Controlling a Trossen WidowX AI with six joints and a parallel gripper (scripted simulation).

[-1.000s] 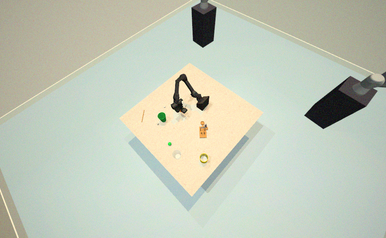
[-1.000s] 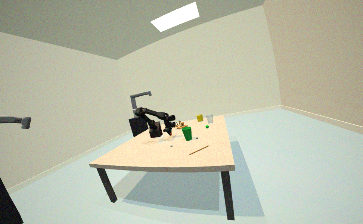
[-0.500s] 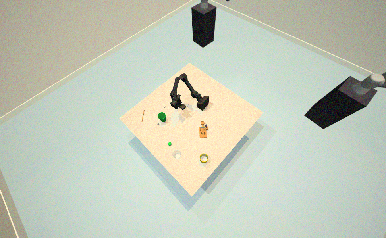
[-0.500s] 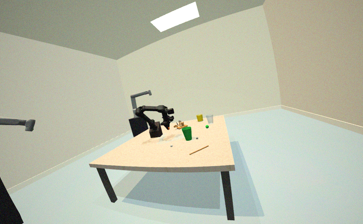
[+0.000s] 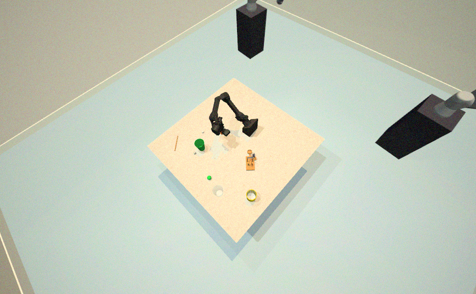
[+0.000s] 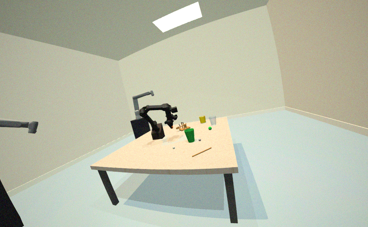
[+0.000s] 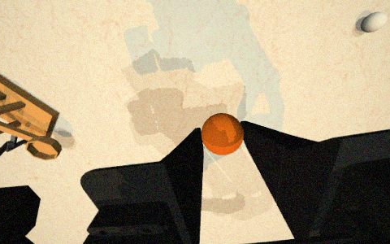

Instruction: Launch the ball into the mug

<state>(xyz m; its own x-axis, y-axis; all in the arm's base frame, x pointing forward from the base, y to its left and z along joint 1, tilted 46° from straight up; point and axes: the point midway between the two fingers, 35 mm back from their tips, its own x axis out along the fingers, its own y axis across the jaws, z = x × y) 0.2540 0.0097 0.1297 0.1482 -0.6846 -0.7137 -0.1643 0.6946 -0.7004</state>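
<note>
Right now my gripper tip is 60 mm past the wooden catapult, 350 mm to the right of it and 90 mm above it. Also, from my gripper tip: green ball (360 mm ahead, 230 mm to the left, 120 mm below); then green cup (230 mm ahead, 80 mm to the right, 110 mm below); then orange ball (10 mm above).
</note>
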